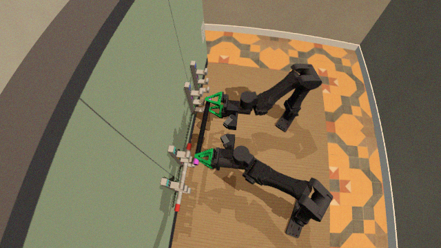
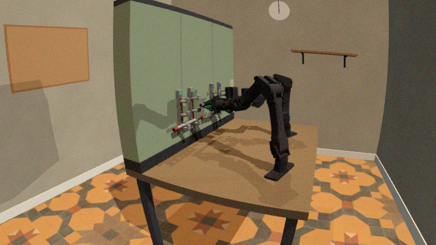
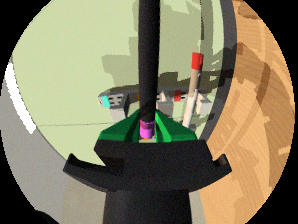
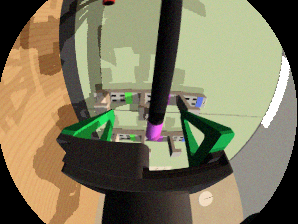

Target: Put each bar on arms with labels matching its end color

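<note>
My left gripper is now 130 mm to the left of the bar, 20 mm past it and 10 mm above it. The rest, counted from my left hand: green wall panel: 170 mm above, 140 mm ahead, 130 mm to the right.
My right gripper is now 1 cm short of the bar, 13 cm to the right of it and 2 cm below it. From my right hand the other things lie so: green wall panel: 17 cm ahead, 13 cm to the left, 20 cm above.
</note>
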